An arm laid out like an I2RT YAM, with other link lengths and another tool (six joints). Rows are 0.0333 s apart.
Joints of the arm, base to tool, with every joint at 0 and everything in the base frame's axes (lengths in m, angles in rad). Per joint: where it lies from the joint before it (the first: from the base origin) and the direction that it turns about. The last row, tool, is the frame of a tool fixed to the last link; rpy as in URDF.
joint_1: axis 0 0 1 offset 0 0 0.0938
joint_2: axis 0 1 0 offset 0.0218 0.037 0.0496
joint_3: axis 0 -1 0 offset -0.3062 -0.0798 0
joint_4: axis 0 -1 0 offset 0.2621 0.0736 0.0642
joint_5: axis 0 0 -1 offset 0.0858 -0.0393 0.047
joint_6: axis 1 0 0 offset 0.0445 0 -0.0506
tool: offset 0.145 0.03 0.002 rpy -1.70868 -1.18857 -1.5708
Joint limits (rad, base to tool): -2.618..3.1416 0..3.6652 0..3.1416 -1.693..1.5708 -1.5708..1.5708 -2.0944..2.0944
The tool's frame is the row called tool.
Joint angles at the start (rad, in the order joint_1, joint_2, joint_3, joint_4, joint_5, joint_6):
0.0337, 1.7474, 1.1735, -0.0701, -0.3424, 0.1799
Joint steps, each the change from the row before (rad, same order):
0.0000, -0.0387, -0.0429, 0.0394, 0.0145, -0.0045
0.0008, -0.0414, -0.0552, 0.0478, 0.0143, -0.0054
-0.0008, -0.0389, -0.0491, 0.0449, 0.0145, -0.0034
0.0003, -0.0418, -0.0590, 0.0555, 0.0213, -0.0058
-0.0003, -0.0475, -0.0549, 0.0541, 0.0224, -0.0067
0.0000, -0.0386, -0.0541, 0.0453, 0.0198, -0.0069
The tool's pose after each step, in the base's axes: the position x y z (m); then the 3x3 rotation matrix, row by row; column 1 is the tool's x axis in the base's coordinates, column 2 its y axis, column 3 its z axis. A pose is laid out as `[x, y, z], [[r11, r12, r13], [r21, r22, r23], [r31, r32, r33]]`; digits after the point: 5 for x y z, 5 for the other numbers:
[0.52739, 0.09799, 0.21391], [[0.64158, -0.15605, 0.75102], [-0.47964, -0.84569, 0.23402], [0.59860, -0.51036, -0.61742]]
[0.51925, 0.09573, 0.21837], [[0.61553, -0.14466, 0.77472], [-0.47805, -0.85005, 0.22110], [0.62657, -0.50645, -0.59239]]
[0.51220, 0.09260, 0.22362], [[0.58701, -0.13615, 0.79805], [-0.47902, -0.85309, 0.20681], [0.65265, -0.50368, -0.56599]]
[0.50408, 0.08882, 0.22742], [[0.55263, -0.12909, 0.82337], [-0.47841, -0.85809, 0.18657], [0.68244, -0.49701, -0.53596]]
[0.49589, 0.08452, 0.23536], [[0.51016, -0.11971, 0.85171], [-0.47749, -0.86306, 0.16471], [0.71536, -0.49071, -0.49746]]
[0.48709, 0.08076, 0.23720], [[0.47978, -0.11719, 0.86953], [-0.47519, -0.86781, 0.14523], [0.73757, -0.48287, -0.47205]]

